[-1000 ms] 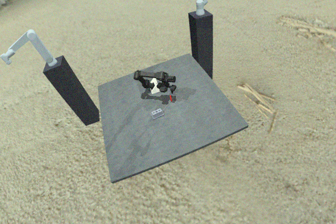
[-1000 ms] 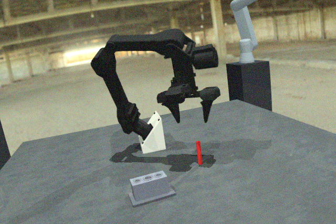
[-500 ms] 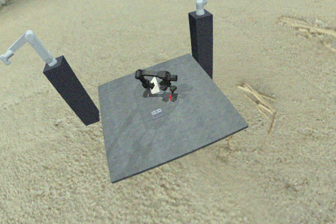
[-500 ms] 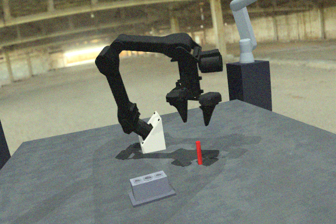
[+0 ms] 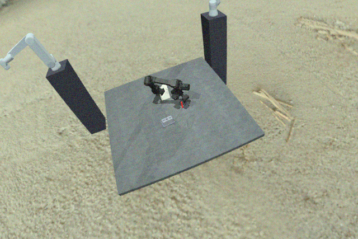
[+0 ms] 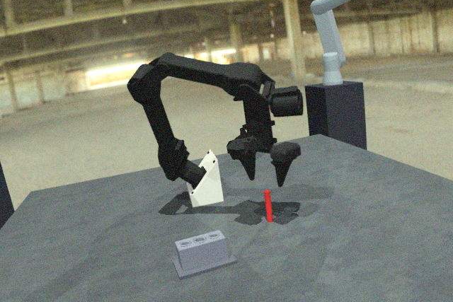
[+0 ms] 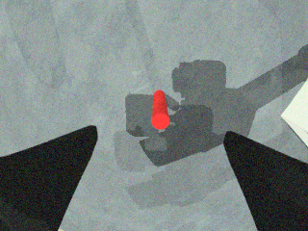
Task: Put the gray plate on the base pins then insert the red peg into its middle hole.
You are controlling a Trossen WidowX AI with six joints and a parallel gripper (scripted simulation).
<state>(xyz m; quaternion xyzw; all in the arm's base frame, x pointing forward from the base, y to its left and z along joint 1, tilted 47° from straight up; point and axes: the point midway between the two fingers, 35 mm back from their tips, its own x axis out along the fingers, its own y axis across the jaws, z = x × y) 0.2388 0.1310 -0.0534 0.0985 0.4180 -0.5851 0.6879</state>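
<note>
My gripper tip is now 60 mm above the red peg. From my gripper tip the other things lie so: gray plate (120 mm ahead, 190 mm to the right, 50 mm below); base (120 mm ahead, 190 mm to the right, 90 mm below).
</note>
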